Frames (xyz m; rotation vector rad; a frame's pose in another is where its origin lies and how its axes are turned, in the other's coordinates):
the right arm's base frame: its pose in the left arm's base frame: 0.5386 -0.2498 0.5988 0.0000 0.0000 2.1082
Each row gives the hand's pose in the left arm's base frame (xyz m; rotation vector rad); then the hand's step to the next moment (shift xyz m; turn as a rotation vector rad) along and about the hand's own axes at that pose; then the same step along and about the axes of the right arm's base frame.
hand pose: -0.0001 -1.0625 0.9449 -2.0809 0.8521 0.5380
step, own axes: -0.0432 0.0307 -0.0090 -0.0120 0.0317 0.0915
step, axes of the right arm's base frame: 0.0223 0.0461 0.0162 0.0749 0.0001 -0.0625
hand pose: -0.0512 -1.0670 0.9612 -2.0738 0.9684 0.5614
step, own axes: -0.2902 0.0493 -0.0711 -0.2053 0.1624 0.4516
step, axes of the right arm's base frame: 0.1547 0.1550 0.2091 0.4724 0.0494 -0.2165
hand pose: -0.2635 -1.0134 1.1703 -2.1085 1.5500 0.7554
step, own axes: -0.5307 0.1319 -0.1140 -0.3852 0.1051 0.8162
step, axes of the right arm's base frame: 0.3567 0.0542 0.4264 0.8198 -0.0961 -0.3799
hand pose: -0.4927 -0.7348 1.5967 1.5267 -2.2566 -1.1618
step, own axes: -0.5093 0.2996 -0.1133 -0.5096 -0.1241 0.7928
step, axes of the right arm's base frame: 0.3244 -0.2877 0.4171 0.7488 -0.3237 -0.4880
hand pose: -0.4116 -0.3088 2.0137 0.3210 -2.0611 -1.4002
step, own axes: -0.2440 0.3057 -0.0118 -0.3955 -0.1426 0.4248
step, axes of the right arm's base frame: 0.0856 -0.3299 0.1923 0.3855 -0.2629 -0.3735
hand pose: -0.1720 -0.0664 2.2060 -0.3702 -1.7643 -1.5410
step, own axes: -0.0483 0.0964 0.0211 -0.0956 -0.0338 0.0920
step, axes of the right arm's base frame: 0.0016 -0.1037 0.0363 0.0826 -0.0620 -0.0899
